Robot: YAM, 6 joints.
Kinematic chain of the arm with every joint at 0, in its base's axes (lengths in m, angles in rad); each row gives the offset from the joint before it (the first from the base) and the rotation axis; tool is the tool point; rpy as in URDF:
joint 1: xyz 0 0 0.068 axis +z
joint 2: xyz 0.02 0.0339 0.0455 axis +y
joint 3: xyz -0.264 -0.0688 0 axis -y
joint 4: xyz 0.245 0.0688 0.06 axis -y
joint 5: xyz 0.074 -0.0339 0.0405 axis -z
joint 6: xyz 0.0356 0 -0.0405 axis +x
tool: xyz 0 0 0 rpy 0 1.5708 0
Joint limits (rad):
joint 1: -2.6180..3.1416
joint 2: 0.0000..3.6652
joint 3: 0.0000..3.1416
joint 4: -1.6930..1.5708
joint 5: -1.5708..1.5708
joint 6: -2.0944..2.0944
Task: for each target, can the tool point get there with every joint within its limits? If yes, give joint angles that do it. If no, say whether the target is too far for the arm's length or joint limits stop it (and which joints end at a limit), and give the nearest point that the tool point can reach.
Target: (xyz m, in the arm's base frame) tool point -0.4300 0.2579 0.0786
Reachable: yes | joints 2.6671 2.6479 2.1156 -0.9665 1.1796 -1.7010
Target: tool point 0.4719 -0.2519 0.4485
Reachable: yes | joints -0.4842 2.3601 2.6133 0.0206 0.0913 -1.3984
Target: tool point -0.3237 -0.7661 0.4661
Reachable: no: too far | nearest point -0.2312 -0.5472 0.3629 | short by 0.259 m
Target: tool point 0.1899 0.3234 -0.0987
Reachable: yes | joints 1.0727 2.6470 1.2205 0.1180 0.3540 1.0685
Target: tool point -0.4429 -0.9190 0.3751
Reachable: no: too far | nearest point -0.2715 -0.5635 0.2719 | short by 0.408 m
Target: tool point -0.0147 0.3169 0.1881
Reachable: yes | joints 1.5123 1.6479 0.9124 -0.1764 -1.1985 1.2336
